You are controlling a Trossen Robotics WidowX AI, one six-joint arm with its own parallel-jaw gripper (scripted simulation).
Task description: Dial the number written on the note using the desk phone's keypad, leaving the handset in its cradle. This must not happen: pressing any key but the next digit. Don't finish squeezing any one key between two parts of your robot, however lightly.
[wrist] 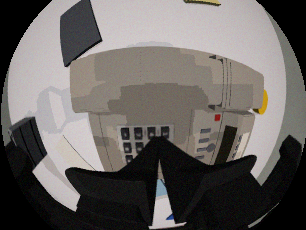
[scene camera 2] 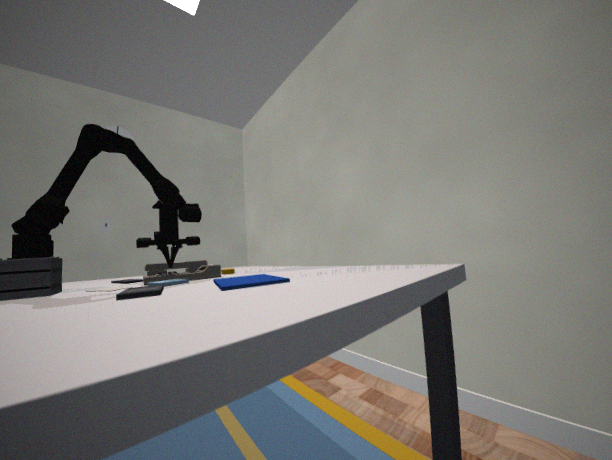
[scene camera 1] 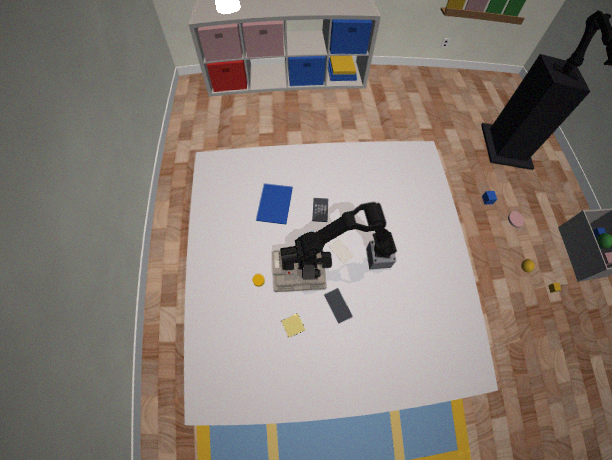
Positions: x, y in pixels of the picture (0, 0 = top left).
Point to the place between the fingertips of my gripper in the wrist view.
157, 140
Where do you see a beige desk phone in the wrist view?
At 213, 135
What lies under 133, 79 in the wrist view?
A handset.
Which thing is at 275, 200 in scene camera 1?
A blue pad.
